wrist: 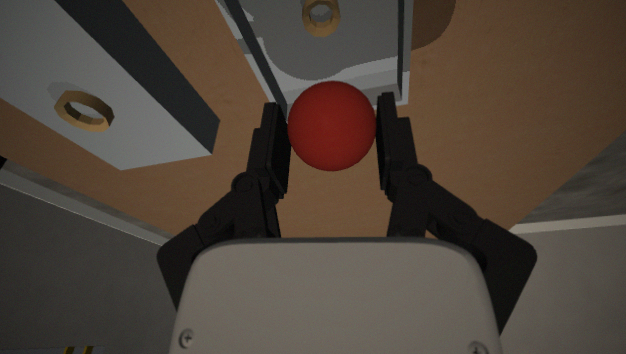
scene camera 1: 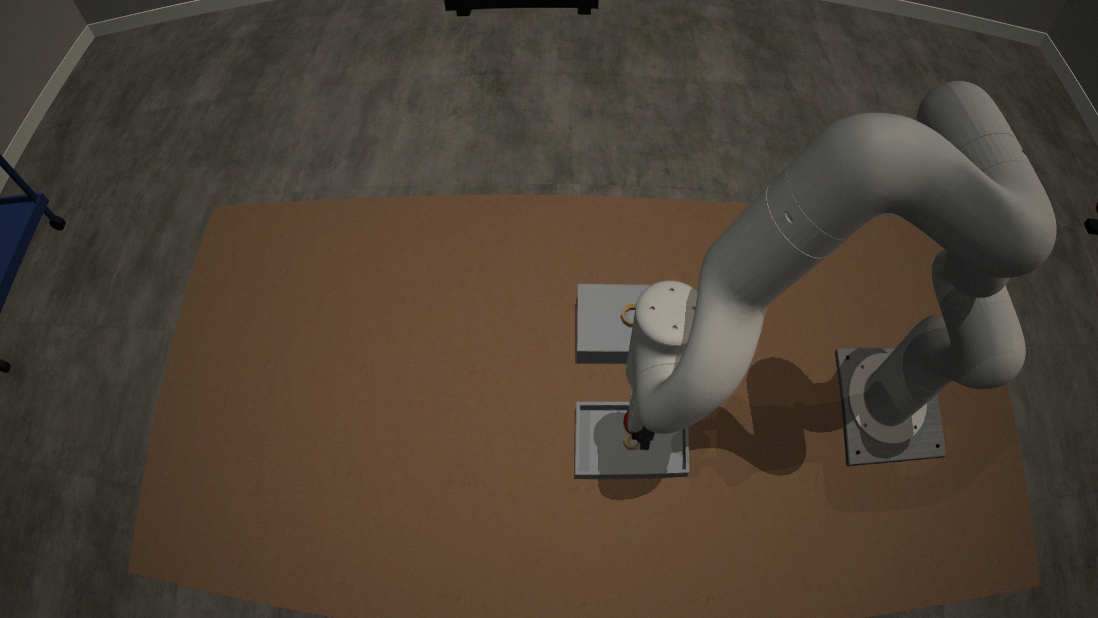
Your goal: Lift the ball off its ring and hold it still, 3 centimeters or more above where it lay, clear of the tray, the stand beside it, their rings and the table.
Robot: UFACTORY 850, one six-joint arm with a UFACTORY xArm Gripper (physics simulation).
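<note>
A red ball is held between the two black fingers of my gripper, which is shut on it. In the scene view a sliver of the ball shows beside the arm, which hides most of the gripper. The ball is in the air, apart from the tan ring on the floor of the grey tray. The ring is uncovered. The exact height of the ball is hard to tell. The grey stand carries a second, empty ring.
The stand is beside the tray, with a strip of the brown table between them. The arm reaches over the stand and tray from its base plate on the right. A blue cart is at the far left, off the table.
</note>
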